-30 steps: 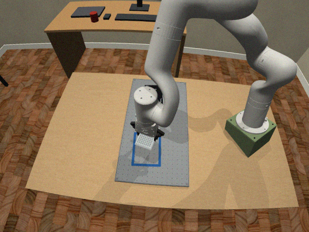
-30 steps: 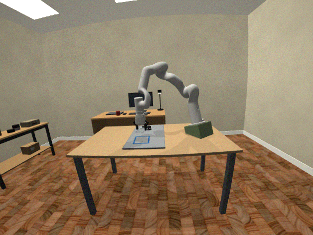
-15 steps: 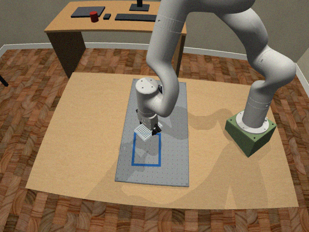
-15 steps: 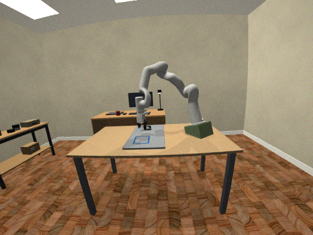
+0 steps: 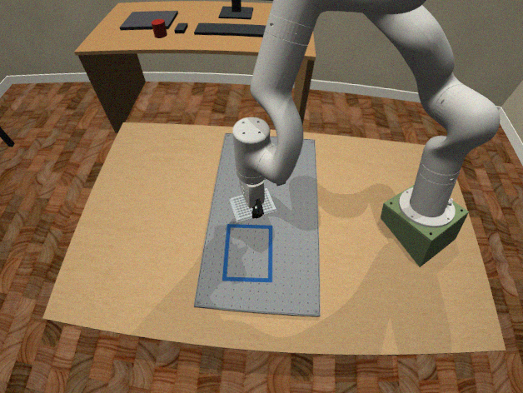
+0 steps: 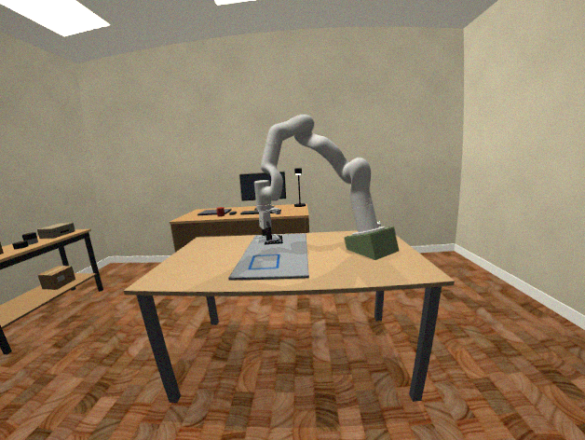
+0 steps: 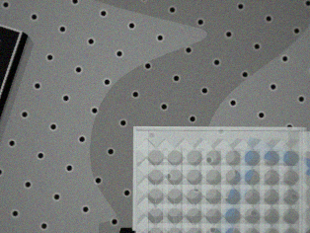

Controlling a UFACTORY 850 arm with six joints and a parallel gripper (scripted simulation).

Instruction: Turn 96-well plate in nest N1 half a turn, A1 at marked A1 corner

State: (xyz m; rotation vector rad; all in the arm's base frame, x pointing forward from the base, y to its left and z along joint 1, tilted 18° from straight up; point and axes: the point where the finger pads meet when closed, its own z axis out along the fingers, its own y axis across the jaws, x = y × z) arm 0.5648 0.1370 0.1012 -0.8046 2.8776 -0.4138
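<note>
The plate nest lies 2 cm ahead of my hand, 25 cm to the right of it and 10 cm below it. Also, from my hand: 96-well plate: 1 cm below.
</note>
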